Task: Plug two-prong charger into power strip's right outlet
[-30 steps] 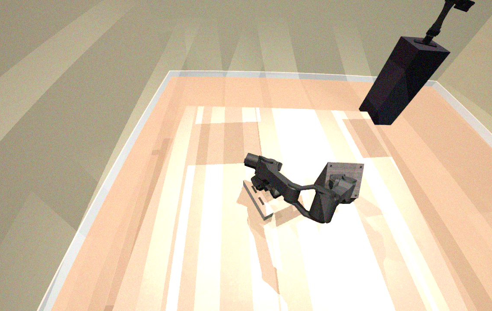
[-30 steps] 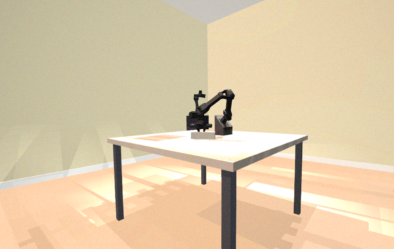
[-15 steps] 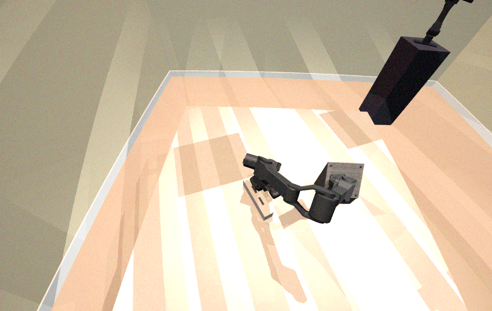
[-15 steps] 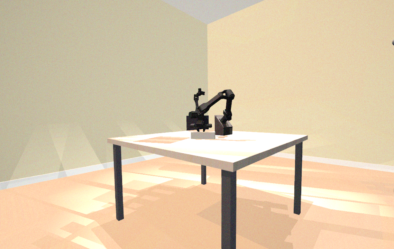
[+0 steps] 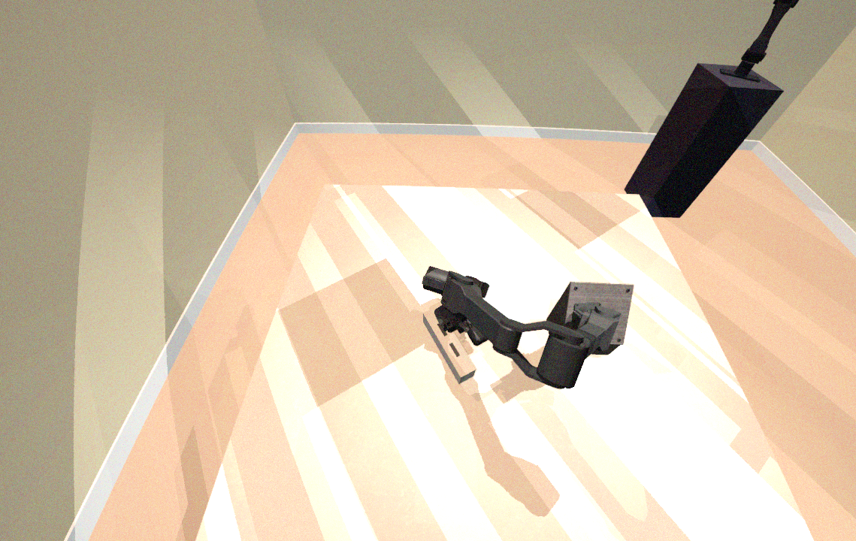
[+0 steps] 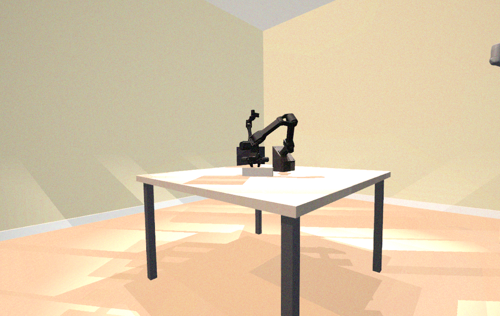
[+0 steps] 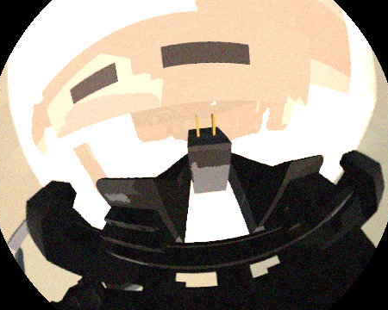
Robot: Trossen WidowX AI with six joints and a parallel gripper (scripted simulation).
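Right now my gripper tip is 20 mm short of the two-prong charger, 10 mm to the right of it and 10 mm below it.
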